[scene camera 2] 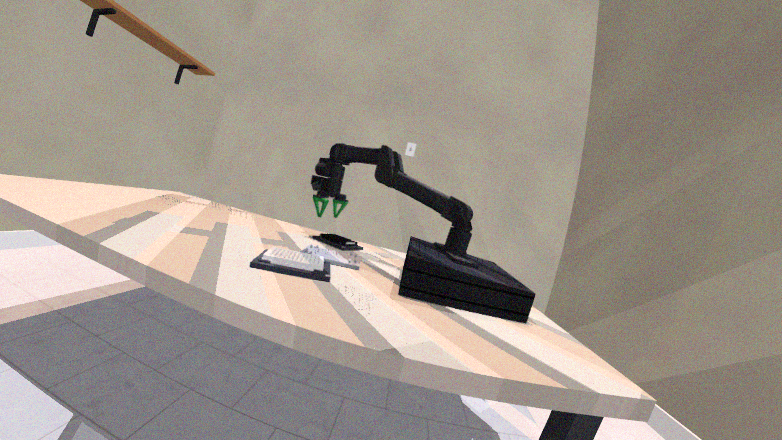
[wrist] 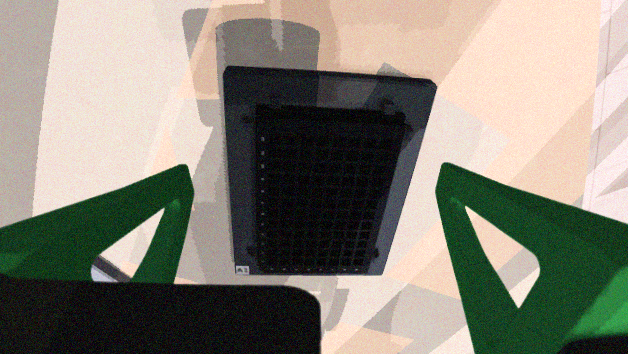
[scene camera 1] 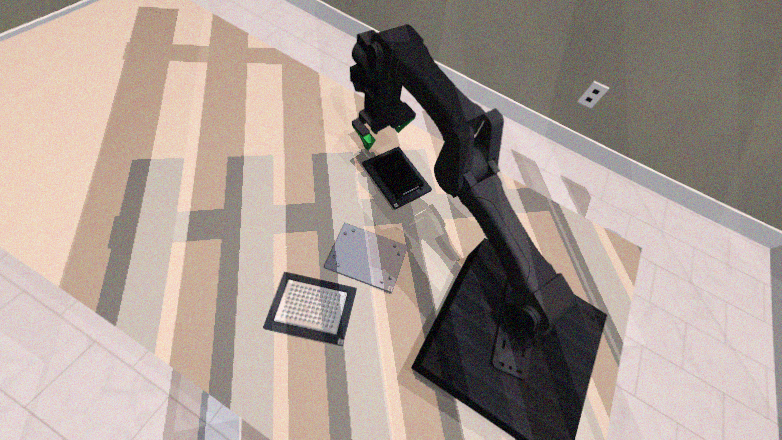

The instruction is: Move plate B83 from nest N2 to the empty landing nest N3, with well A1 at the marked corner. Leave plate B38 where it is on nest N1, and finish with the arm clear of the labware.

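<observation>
A black well plate [scene camera 1: 396, 172] [scene camera 2: 339, 239] [wrist: 320, 190] lies flat on a dark nest [scene camera 1: 411, 197] [wrist: 270, 87]; in the wrist view, A1 marks that nest's lower left corner. My gripper [scene camera 1: 387, 136] [scene camera 2: 329, 215] [wrist: 314, 177] is open and empty above this plate, its fingers apart on either side in the wrist view. The empty grey nest [scene camera 1: 363, 257] [scene camera 2: 341, 257] lies in the middle, with small pegs and a pale corner label. A white well plate [scene camera 1: 310, 306] [scene camera 2: 292, 258] sits on another dark nest [scene camera 1: 306, 333] [scene camera 2: 289, 270]. The plate names cannot be read.
The arm's black base block [scene camera 1: 464, 350] [scene camera 2: 464, 284] stands to the right of the nests. The arm [scene camera 1: 437, 93] [scene camera 2: 421, 191] arches from it towards the black plate. Striped shadows cross the table. A wooden shelf [scene camera 2: 153, 37] is on the wall.
</observation>
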